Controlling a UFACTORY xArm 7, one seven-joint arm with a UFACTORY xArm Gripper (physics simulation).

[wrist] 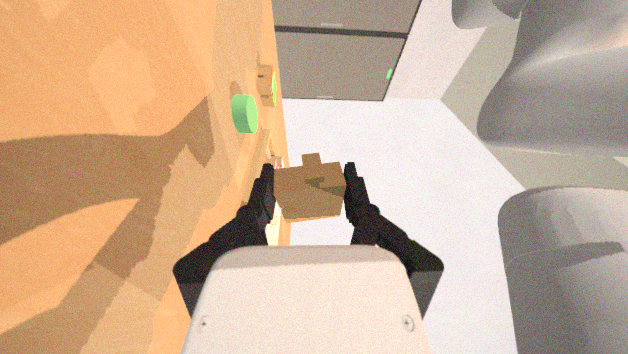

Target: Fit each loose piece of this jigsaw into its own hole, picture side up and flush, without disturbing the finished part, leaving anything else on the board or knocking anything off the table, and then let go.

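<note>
My gripper (309, 173) is shut on a brown wooden jigsaw piece (310, 197), with one finger on each side of it. A small tab sticks out from the piece's far edge. The piece is off the table, seen with brown wood faces toward the camera; its picture side cannot be made out. Another wooden piece (266, 85) with a bright green face lies on the table near its edge, at the upper left of centre. The jigsaw board shows in part as a thin, steeply slanted strip behind the left finger; its holes cannot be made out.
A green round block (244, 114) stands on the wooden table (60, 60), between the left finger and the loose piece. The table fills the left side. Grey cabinets (340, 65) stand beyond its edge. Grey rounded arm parts (565, 260) fill the right side.
</note>
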